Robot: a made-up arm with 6 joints.
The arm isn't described. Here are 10 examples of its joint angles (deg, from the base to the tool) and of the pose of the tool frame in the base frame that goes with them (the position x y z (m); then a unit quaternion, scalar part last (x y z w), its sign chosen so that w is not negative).
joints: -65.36 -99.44 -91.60 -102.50 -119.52 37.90
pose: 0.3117 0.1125 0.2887 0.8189 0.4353 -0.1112 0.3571
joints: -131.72 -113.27 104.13 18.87 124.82 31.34
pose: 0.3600 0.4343 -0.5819 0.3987 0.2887 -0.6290 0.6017
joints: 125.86 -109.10 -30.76 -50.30 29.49 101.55
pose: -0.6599 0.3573 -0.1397 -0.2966 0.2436 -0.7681 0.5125
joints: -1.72 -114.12 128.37 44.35 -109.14 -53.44
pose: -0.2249 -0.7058 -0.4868 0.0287 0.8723 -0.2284 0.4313
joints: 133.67 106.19 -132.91 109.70 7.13 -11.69
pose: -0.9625 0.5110 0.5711 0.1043 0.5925 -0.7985 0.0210
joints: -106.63 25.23 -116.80 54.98 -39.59 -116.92
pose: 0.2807 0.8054 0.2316 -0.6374 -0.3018 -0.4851 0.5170
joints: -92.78 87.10 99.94 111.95 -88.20 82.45
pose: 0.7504 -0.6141 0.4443 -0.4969 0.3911 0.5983 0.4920
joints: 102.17 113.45 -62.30 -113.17 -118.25 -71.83
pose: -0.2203 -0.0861 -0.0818 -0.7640 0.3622 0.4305 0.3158
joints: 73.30 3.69 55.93 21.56 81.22 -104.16
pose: -0.1115 -0.5408 0.2458 0.4940 0.0089 0.5610 0.6642
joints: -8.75 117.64 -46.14 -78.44 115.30 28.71
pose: -0.1213 -0.6274 0.2664 -0.4445 0.7595 -0.2031 0.4294
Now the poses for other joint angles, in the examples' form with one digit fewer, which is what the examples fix.
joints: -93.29 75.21 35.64 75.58 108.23 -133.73
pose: 0.091 -0.034 0.535 0.774 0.185 -0.441 0.414
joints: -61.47 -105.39 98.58 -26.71 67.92 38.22
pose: 0.181 -0.306 -0.377 0.019 0.144 -0.817 0.558
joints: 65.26 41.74 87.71 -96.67 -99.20 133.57
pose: -0.497 -0.345 -0.008 -0.352 -0.523 -0.350 0.693
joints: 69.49 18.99 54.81 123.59 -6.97 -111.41
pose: 0.038 -0.250 0.667 -0.499 0.344 0.047 0.794
